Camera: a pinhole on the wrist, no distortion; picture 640 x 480 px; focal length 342.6 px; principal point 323.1 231.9 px. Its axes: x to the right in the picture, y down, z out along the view. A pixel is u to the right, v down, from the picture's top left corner.
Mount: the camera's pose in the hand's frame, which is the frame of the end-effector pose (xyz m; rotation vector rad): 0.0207 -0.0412 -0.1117 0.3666 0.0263 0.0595
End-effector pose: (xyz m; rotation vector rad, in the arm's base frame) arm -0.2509 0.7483 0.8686 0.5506 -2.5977 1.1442
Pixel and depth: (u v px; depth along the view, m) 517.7 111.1 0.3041
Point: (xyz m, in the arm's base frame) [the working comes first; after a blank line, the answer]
In the camera's frame: 0.1727 -0.1072 0.3041

-0.3451 0.4521 1.0159
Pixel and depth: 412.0 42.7 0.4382
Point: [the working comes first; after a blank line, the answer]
In the camera's frame: 0.1137 -0.2420 0.4382

-0.2318 0.2953 1.0629
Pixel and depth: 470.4 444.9 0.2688
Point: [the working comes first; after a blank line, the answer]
In the camera's frame: 0.1156 0.1671 0.2688

-0.3996 0.5841 0.7722
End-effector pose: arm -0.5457 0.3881 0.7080 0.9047 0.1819 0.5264
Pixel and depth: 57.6 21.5 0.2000
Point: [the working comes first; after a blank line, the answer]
In the camera's frame: -0.1550 -0.1228 0.2000

-0.5519 0.1850 0.5338
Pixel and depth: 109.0 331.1 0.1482
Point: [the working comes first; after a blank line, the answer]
In the camera's frame: -0.0926 0.0429 0.1482

-0.5673 0.2928 0.6827
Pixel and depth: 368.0 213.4 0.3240
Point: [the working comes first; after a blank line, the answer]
In the camera's frame: 0.0425 -0.0175 0.3240

-0.3522 0.2123 0.6913
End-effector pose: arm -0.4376 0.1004 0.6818 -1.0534 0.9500 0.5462
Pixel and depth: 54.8 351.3 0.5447
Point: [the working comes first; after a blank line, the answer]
In the camera's frame: -0.4266 0.1898 0.5447

-0.3891 0.5114 1.1447
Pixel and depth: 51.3 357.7 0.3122
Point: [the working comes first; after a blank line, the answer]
In the camera's frame: -0.2477 0.1146 0.3122

-0.4152 0.2893 0.9405
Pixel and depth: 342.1 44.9 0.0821
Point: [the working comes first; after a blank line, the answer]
In the camera's frame: 0.0046 -0.0448 0.0821

-0.3557 0.0052 0.7002
